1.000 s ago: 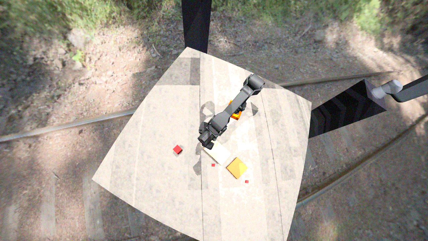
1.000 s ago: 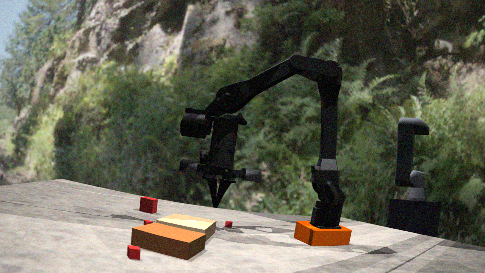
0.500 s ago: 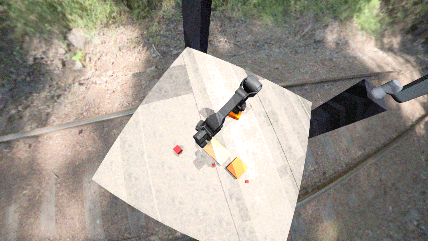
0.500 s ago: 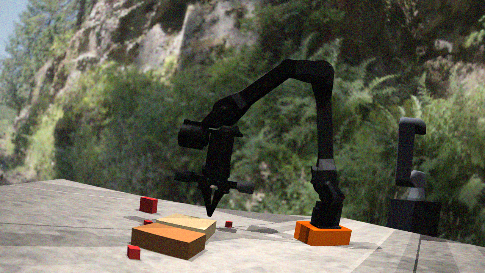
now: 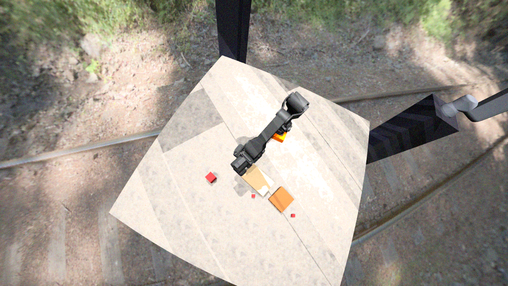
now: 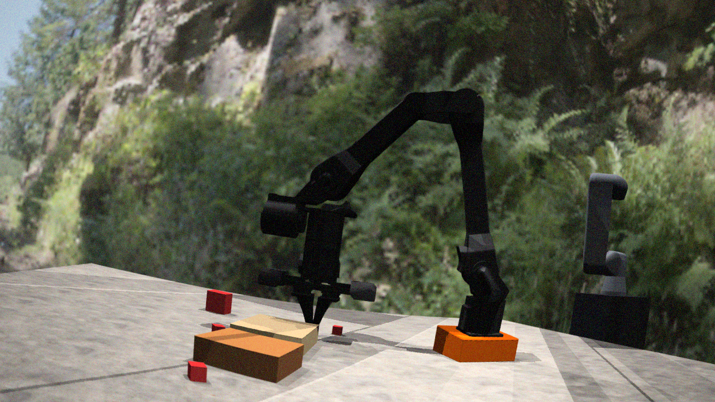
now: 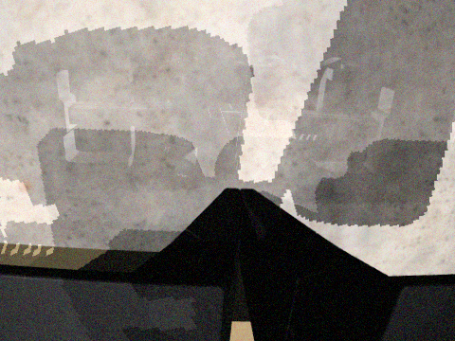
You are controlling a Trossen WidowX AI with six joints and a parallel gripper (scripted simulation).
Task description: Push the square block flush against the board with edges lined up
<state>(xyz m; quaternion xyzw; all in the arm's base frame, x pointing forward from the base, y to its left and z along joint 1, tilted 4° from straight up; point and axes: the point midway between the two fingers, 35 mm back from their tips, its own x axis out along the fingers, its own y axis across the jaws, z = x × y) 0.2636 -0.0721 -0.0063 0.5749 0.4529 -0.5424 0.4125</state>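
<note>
The board lies 9 cm to the left of my gripper tip, 6 cm ahead of it and 1 cm above it. The rest, counted from my gripper tip: orange square block: 25 cm to the left, 10 cm ahead, 1 cm above; then red cube: 17 cm ahead, 14 cm to the right, 1 cm above.
</note>
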